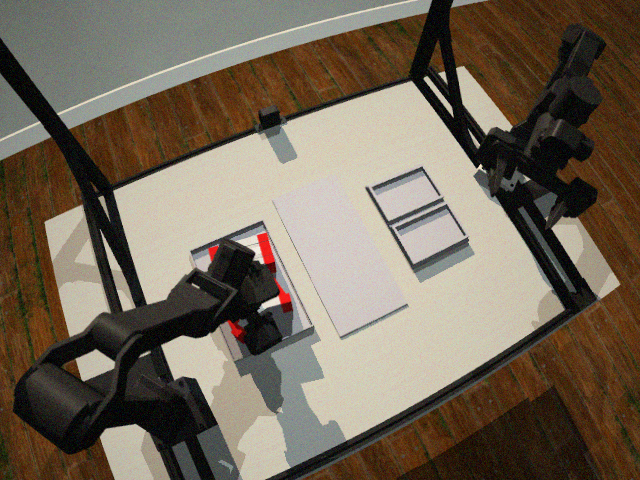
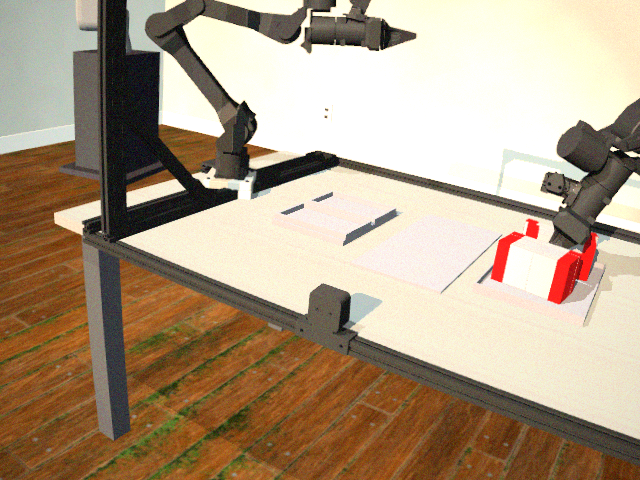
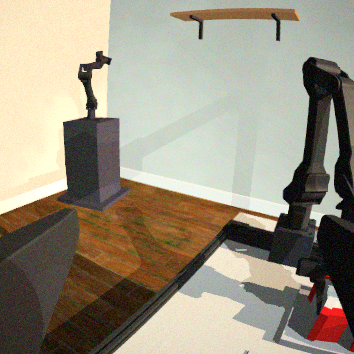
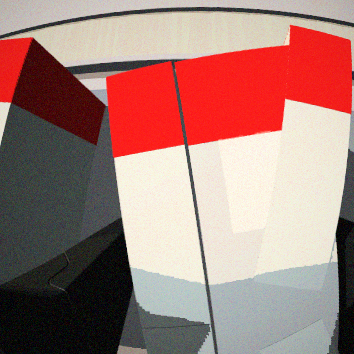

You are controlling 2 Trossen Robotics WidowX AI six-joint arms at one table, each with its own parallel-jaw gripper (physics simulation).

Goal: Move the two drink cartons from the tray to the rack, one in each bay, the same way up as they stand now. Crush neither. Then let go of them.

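Two white drink cartons with red ends lie side by side in the grey tray at the left of the table. My right gripper is open and low in the tray. Its fingers stand on either side of the nearer carton without gripping it. The other carton lies just beside it. The two-bay rack stands empty to the right. My left gripper is open and empty, high above the table's right edge.
A flat white mat lies between tray and rack. A small dark block sits on the table's far edge. Black frame posts rise at the table's sides.
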